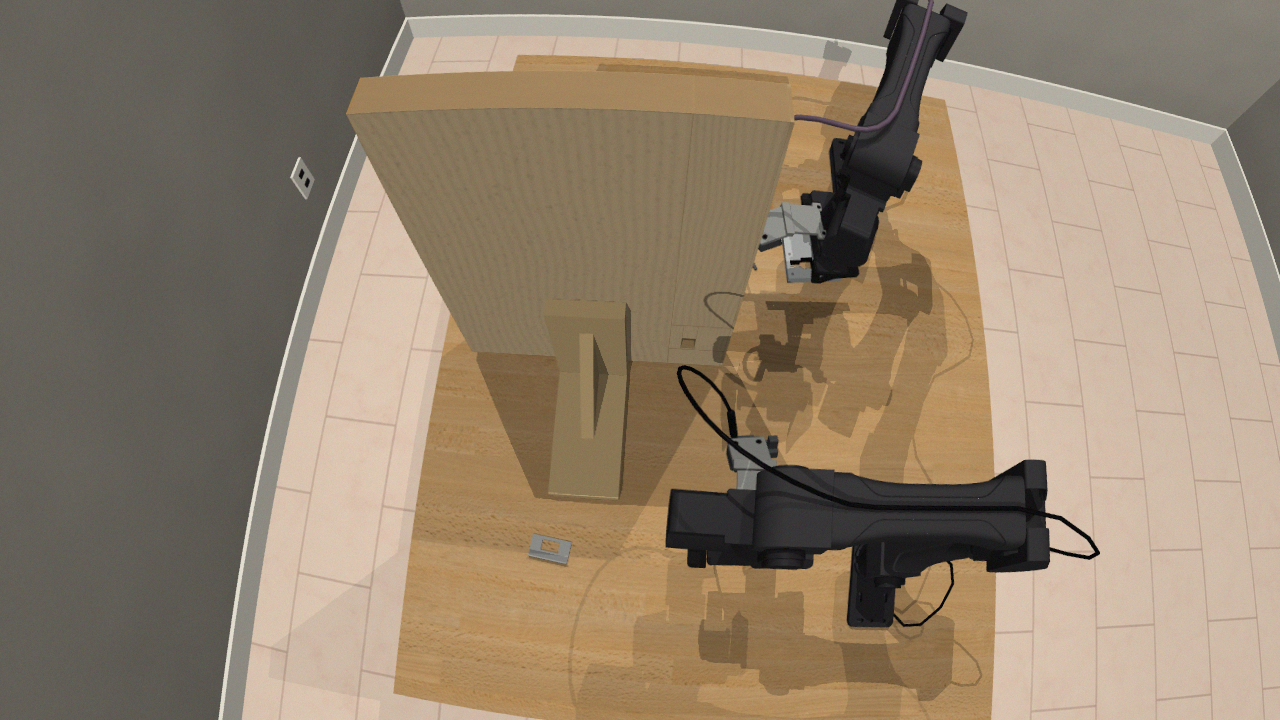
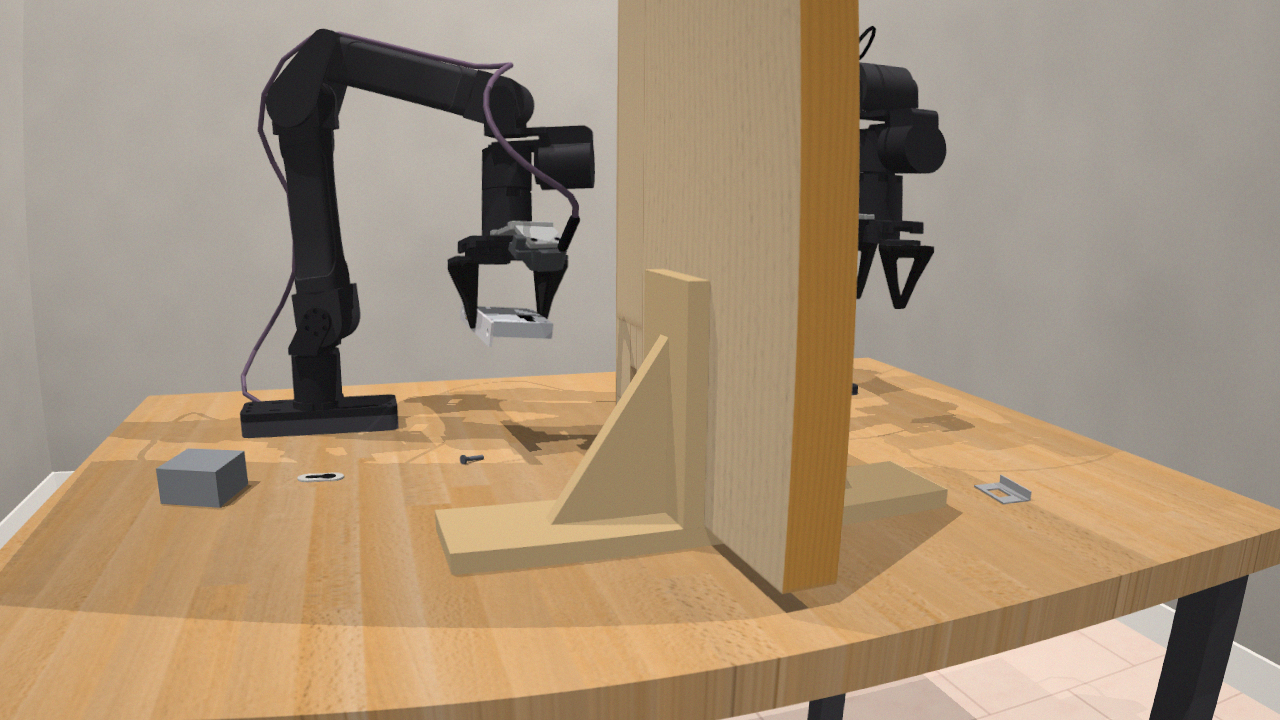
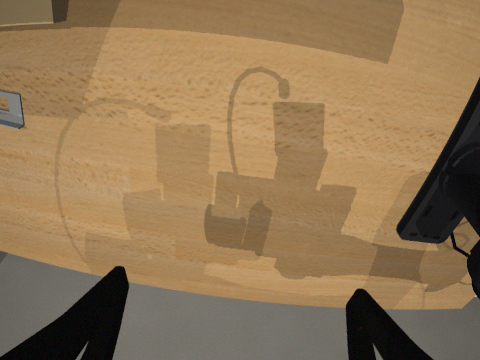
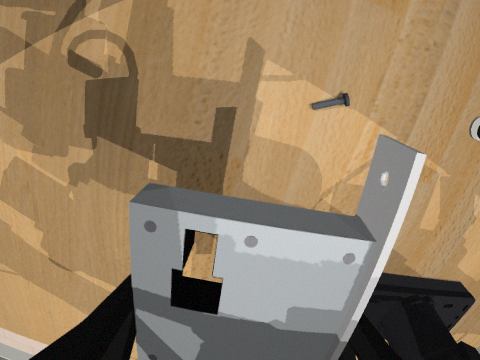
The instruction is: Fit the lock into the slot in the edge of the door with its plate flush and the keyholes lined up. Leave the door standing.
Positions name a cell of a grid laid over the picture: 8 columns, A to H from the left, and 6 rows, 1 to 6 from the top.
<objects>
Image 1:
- my right gripper: F3
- silver lock: E3
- wooden door: D2
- angled metal plate: D5
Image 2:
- my left gripper: F3
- my right gripper: D3
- silver lock: D3
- angled metal plate: G5
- grey block: B4
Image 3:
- my left gripper: E5
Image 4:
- my right gripper: E5
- silver lock: E5
</objects>
